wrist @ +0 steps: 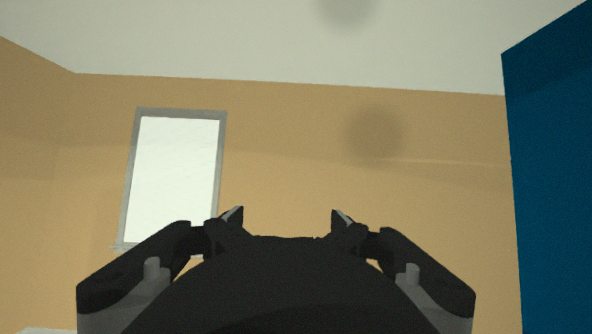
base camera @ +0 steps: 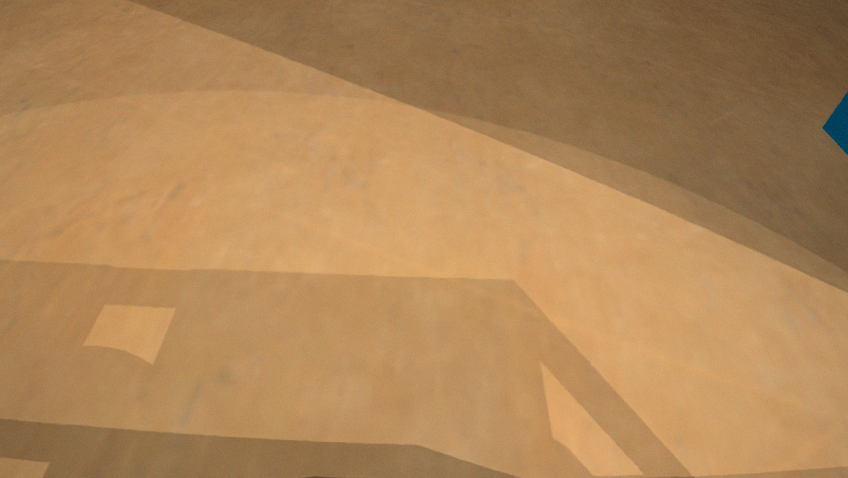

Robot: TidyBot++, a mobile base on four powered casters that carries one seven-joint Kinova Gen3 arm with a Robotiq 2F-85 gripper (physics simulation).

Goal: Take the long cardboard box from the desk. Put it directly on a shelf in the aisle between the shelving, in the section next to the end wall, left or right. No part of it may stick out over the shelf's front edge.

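Frame: origin at the arm's base, x ahead, y left, z up, level; millimetres.
Where they show: gripper, fingertip midpoint: [wrist: 287,217].
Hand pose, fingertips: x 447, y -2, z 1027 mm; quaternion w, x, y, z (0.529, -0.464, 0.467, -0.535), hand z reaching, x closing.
Note:
Each offset is from my fingertips to the top centre of the thing. "*": to the spot under its first point. Level surfaces: height alone.
My gripper [wrist: 287,217] is open and empty in the lower middle of the wrist view, with its two fingertips wide apart and the wall behind them. A blue shelving unit shows its plain side panel @[* 198 mm ahead, 664 mm right, 20 mm up] [wrist: 552,200] at the right edge of the wrist view. In the base camera view a blue corner of the shelving [base camera: 838,124] shows at the right edge. The long cardboard box and the shelf boards do not show in either view. The desk cannot be made out.
A tan wall [wrist: 425,200] with a grey-framed window @[* 1366 mm ahead, 1057 mm left, 4 mm down] [wrist: 172,180] stands ahead. A small pale edge [wrist: 47,331] shows at the bottom left of the wrist view; what it belongs to is unclear. The brown floor @[1424 mm down] [base camera: 356,195] carries shadows.

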